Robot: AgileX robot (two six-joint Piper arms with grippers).
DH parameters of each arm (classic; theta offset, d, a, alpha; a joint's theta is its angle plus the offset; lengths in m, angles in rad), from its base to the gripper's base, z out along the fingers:
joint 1: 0 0.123 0 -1.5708
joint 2: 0.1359 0 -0.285 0
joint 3: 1.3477 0 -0.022 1.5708
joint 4: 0 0.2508 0 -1.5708
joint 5: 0 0 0.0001 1.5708
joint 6: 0 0.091 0 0
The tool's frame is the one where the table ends.
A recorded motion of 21 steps. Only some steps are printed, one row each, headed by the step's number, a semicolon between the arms.
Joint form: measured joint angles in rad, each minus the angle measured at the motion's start. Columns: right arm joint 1, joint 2, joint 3, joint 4, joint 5, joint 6; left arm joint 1, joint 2, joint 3, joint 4, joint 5, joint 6.
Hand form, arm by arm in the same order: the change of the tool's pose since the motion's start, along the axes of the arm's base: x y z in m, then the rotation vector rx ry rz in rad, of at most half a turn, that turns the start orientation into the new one. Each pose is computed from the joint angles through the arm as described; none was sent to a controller.
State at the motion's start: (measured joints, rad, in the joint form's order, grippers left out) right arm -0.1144 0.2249 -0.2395 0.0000 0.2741 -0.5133; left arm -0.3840 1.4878 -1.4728 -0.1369 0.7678 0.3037
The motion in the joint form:
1: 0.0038 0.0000 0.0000 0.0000 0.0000 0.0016; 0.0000 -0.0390 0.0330 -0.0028 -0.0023 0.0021
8: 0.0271 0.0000 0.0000 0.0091 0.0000 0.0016; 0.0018 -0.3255 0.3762 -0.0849 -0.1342 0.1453
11: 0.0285 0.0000 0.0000 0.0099 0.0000 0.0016; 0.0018 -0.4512 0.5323 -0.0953 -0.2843 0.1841
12: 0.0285 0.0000 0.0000 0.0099 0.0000 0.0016; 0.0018 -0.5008 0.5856 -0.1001 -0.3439 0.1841
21: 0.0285 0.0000 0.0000 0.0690 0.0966 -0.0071; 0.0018 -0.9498 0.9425 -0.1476 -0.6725 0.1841
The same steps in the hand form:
1: 0.0000 0.0003 0.0000 0.0016 -0.0002 0.0035; -0.0101 0.0039 0.0025 -0.0043 -0.0074 -0.0012
8: 0.0002 0.0021 0.0000 0.0106 -0.0011 0.0278; -0.0803 0.0294 -0.0160 -0.0091 -0.1018 -0.0652
11: 0.0002 0.0022 0.0000 0.0114 -0.0011 0.0292; -0.1048 0.0416 -0.0263 -0.0286 -0.2227 -0.0506
12: 0.0002 0.0022 0.0000 0.0114 -0.0011 0.0292; -0.1142 0.0464 -0.0286 -0.0503 -0.2721 -0.0348
21: -0.0015 0.0044 -0.0085 0.0707 0.0899 0.0403; -0.1987 0.0872 -0.0483 -0.2318 -0.6382 0.0672

